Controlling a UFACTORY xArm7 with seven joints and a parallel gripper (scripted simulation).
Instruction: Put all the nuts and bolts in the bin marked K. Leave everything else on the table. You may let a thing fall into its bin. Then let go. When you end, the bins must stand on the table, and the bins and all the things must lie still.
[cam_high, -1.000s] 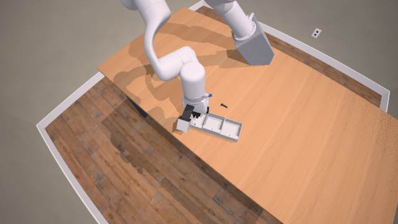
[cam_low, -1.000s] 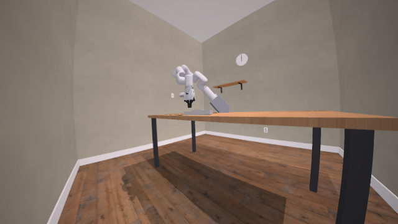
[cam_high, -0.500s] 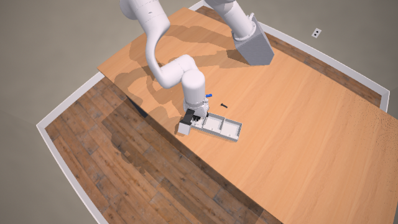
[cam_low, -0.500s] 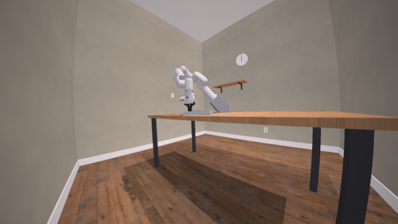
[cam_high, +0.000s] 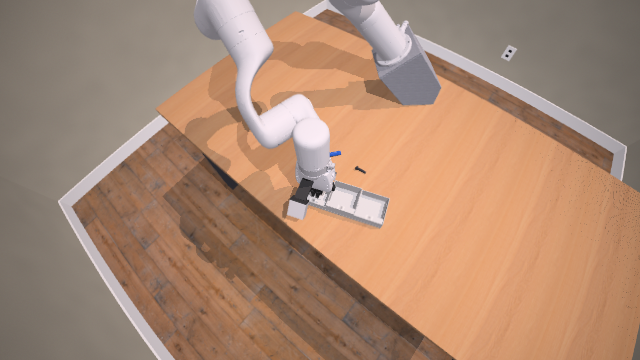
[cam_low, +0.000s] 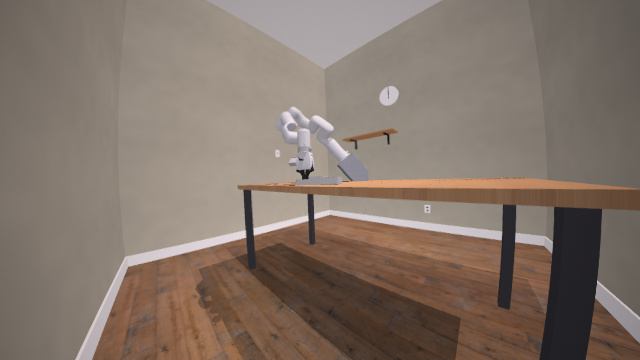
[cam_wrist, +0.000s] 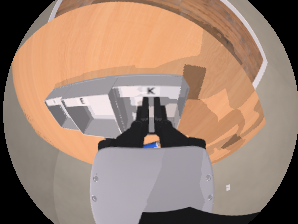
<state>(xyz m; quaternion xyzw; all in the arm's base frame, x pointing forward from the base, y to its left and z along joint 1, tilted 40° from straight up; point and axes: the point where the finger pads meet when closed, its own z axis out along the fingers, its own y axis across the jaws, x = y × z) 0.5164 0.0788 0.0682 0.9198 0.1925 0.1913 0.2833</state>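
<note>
Right now the bin is 2 cm behind my hand, 8 cm to the left of it and 1 cm below it. From my hand the other things lie so: black bolt: 15 cm behind, 6 cm to the left, 3 cm below; small black part: 8 cm behind, 1 cm to the right, 3 cm below; blue piece: 15 cm behind, 4 cm to the right, 3 cm below.
</note>
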